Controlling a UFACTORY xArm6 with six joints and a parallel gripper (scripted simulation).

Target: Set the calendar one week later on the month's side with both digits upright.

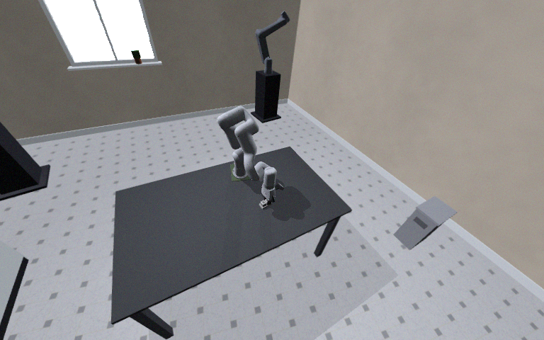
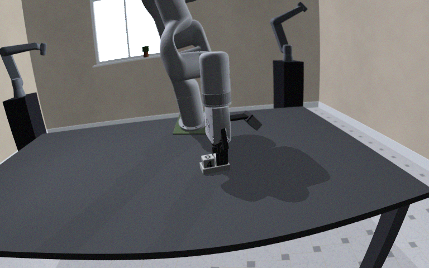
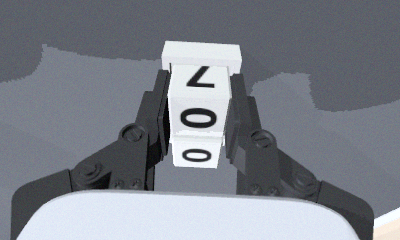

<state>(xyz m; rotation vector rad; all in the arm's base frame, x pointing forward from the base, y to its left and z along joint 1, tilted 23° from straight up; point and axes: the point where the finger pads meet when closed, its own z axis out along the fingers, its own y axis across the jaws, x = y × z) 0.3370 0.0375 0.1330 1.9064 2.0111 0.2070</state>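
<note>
Now: hand 3 cm above the white calendar tray and 2 cm to the left of it.
</note>
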